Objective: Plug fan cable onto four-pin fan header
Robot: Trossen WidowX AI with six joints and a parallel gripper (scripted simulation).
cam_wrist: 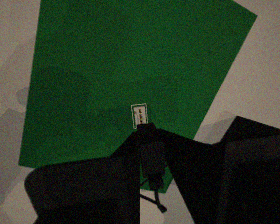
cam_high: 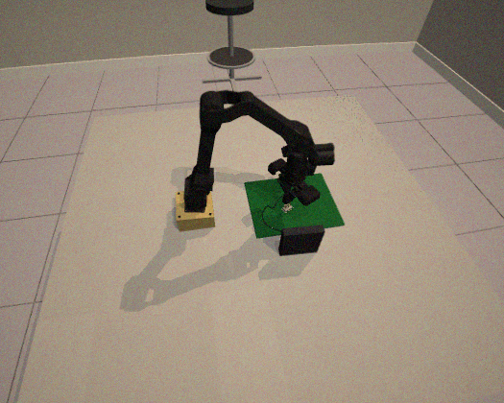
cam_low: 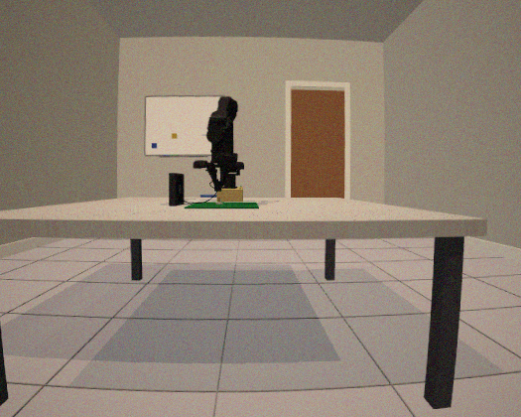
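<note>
Now: the white four-pin header 60 mm below my gripper tip. From my gripper tip the other things lie so: green board 80 mm below, 30 mm to the left, 20 mm ahead; dark fan plug 10 mm behind, 10 mm above; black fan 160 mm to the right, 10 mm ahead.
</note>
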